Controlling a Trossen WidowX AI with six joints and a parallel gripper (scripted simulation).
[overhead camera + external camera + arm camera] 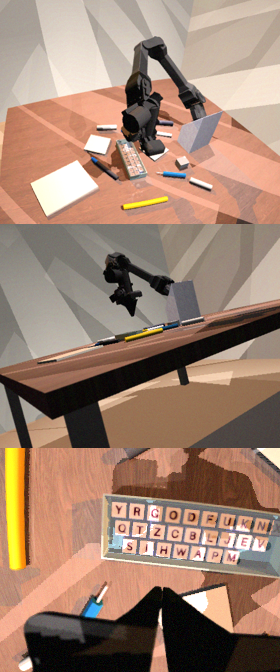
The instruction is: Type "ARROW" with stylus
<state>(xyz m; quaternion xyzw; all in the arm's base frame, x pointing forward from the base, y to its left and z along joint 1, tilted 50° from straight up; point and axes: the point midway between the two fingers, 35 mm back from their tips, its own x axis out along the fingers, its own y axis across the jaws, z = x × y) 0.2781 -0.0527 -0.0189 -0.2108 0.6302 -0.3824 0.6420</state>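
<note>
My gripper tip is 6 cm past the blue stylus, 9 cm to the right of it and 9 cm above it. From my gripper tip the other things lie so: yellow marker: 8 cm ahead, 16 cm to the left, 9 cm below; white block: 10 cm ahead, 18 cm to the right, 9 cm below; small cube: 15 cm behind, 9 cm to the left, 8 cm below.
</note>
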